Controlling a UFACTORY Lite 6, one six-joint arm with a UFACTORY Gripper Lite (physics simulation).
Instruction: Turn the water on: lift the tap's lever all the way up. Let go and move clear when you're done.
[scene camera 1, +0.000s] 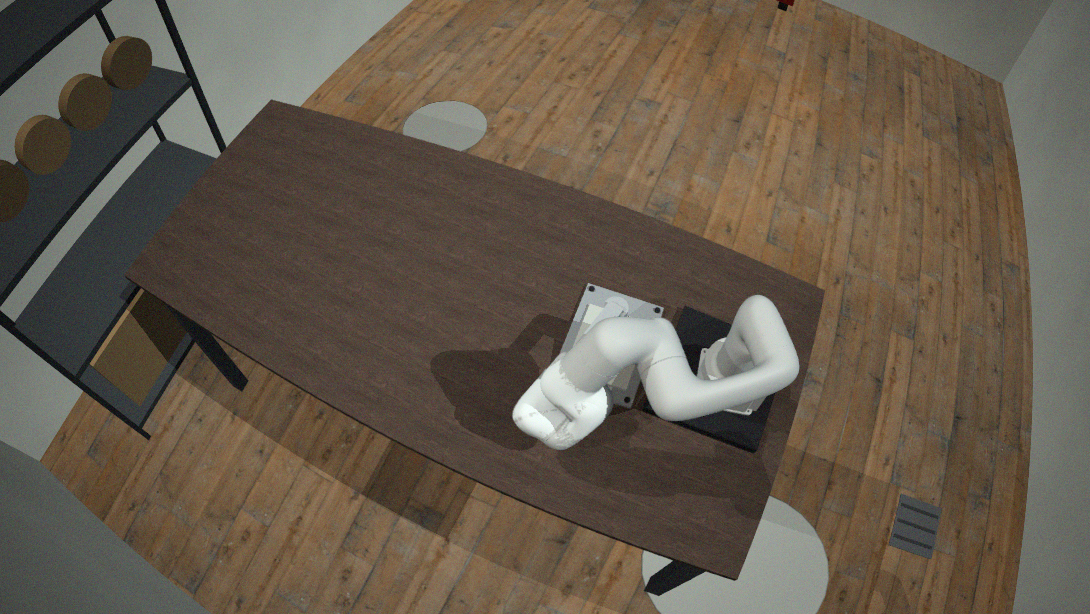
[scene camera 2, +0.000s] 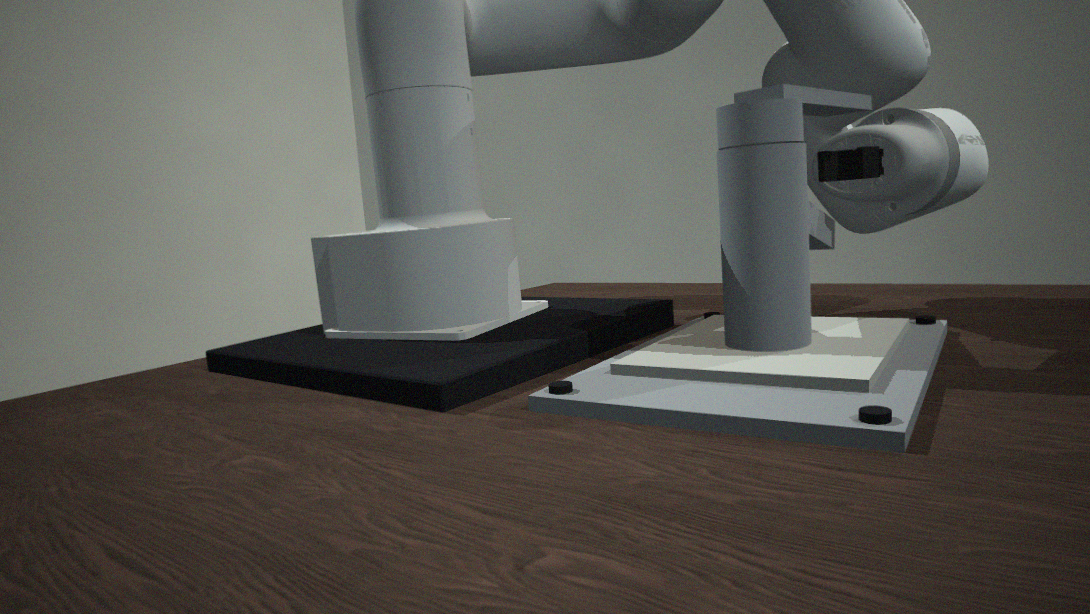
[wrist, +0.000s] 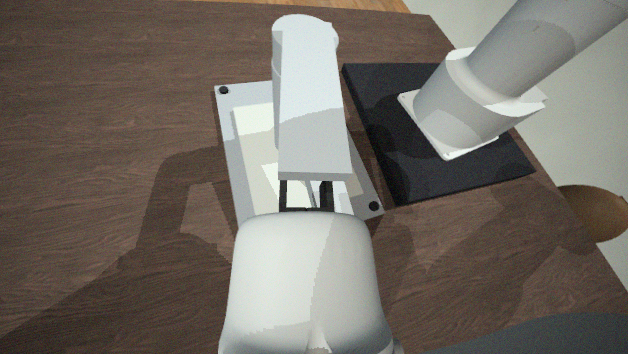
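Where they show: hand, its tool point: (scene camera 2: 847, 164) (wrist: 304, 195); arm's base, origin of its link: (scene camera 2: 444, 321) (wrist: 445, 118).
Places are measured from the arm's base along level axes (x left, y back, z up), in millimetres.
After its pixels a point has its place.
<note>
The tap's grey upright column (scene camera 2: 764, 244) {y -257, x -60, z 53 mm} stands on a plate. Its flat lever (scene camera 2: 835, 99) {y -288, x 13, z 132 mm} (wrist: 314, 100) {y -277, x 28, z 137 mm} sticks out roughly level from the top, and a short spout (scene camera 2: 822, 231) {y -275, x 46, z 53 mm} sits lower on the column. My gripper (scene camera 2: 822, 165) (wrist: 306, 189) {y -291, x 61, z 95 mm} is open, its two black fingers spread with nothing between them. In scene camera 2 they are below the lever and above the spout, with a gap under the lever. In the wrist view the fingertips pass beneath the lever's free end and are hidden. In scene camera 1 the arm hides the gripper and much of the tap.
The tap's base plate (scene camera 1: 598, 295) {y -296, x -140, z -10 mm} (scene camera 2: 686, 408) {y -237, x -151, z -11 mm} (wrist: 227, 117) {y -321, x -104, z -11 mm} has black corner studs and lies on the dark wooden table (scene camera 1: 343, 228) {y -917, x -180, z -19 mm} (scene camera 2: 457, 518) {y -192, x -263, z -19 mm} (wrist: 100, 100) {y -467, x -186, z -19 mm}. The arm's base stands on a black slab (scene camera 1: 694, 324) {y -85, x -118, z -2 mm} (scene camera 2: 366, 373) {y -52, x -148, z -3 mm} (wrist: 372, 85) {y -88, x -98, z -2 mm} beside it.
</note>
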